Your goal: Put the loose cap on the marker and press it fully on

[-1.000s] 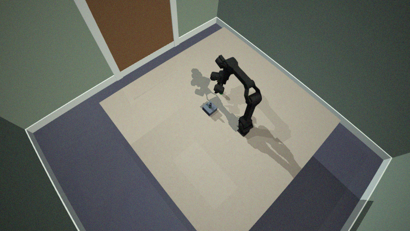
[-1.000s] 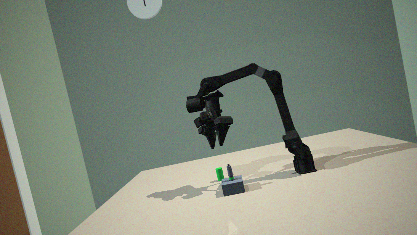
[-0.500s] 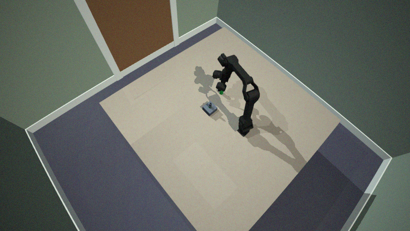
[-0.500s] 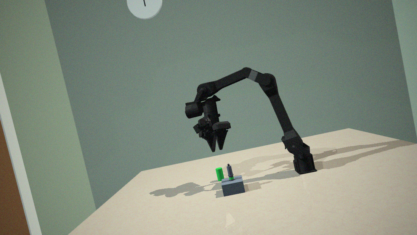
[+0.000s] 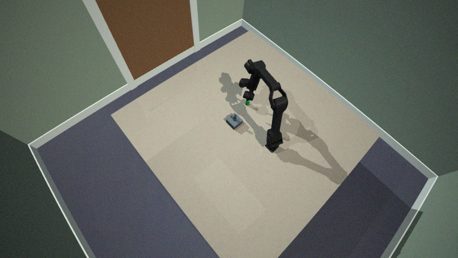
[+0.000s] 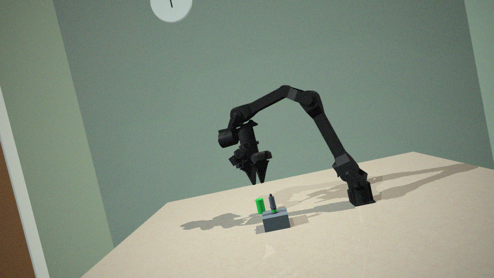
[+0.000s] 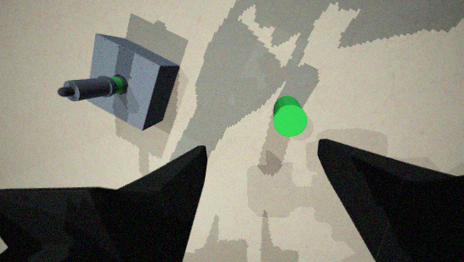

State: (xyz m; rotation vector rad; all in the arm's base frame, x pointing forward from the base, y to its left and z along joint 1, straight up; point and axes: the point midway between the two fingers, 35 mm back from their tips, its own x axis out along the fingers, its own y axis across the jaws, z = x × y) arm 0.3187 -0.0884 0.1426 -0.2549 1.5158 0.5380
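Now: the green cap 1 cm ahead of my gripper tip, 2 cm to the right of it and 8 cm below it. The rest, counted from my gripper tip: holder block (4 cm behind, 15 cm to the left, 9 cm below).
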